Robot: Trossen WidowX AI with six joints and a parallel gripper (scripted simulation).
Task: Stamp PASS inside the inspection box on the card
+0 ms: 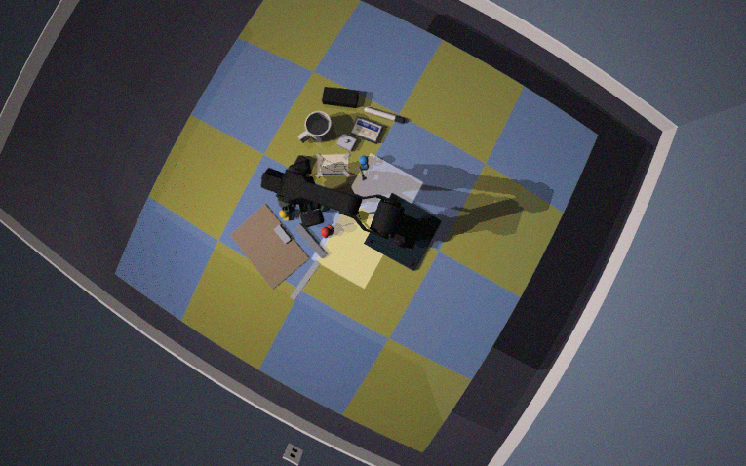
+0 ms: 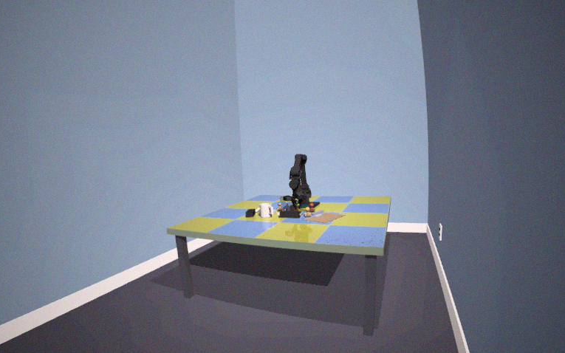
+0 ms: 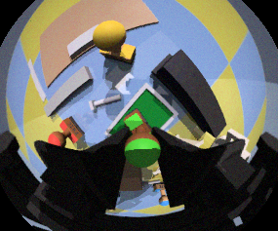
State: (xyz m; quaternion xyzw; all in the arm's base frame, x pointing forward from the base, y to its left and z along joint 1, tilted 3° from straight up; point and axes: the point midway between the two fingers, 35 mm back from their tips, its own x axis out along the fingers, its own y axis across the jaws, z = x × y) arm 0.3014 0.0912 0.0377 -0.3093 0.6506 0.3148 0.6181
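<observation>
Now: the green ink pad 30 mm below my gripper tip. Also, from my gripper tip: long black box: 80 mm ahead, 20 mm to the right, 20 mm below; green-knobbed stamp: right at my gripper tip; yellow-knob stamp: 30 mm ahead, 90 mm to the left, 20 mm below.
</observation>
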